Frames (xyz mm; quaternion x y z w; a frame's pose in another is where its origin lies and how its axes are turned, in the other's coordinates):
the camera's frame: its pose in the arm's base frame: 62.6 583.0 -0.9 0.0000 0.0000 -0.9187 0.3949
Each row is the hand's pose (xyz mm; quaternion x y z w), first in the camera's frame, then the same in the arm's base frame.
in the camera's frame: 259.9 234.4 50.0 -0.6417 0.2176 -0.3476 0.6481
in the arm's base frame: 53.8 233.1 49.1 0.0535 -0.6755 0.7327 0.0634
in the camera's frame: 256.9 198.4 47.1 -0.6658 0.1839 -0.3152 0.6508
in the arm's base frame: 29.8 260.1 46.2 0.0940 -0.6843 0.7224 0.0326
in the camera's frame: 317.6 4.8 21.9 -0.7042 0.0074 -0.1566 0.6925
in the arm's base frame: -152.5 349.2 21.0 -0.2713 0.6499 -0.6980 0.1296
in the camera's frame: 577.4 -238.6 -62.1 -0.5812 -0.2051 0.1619 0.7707
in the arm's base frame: -507.8 328.2 -63.0 -0.4179 0.4530 -0.6441 0.4531
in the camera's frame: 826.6 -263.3 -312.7 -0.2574 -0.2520 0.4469 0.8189
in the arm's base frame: -697.2 164.4 -313.6 -0.3332 0.1370 -0.5758 0.7339
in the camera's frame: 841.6 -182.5 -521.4 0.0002 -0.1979 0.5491 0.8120
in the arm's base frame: -648.9 97.9 -522.3 -0.1817 -0.0783 -0.5292 0.8251
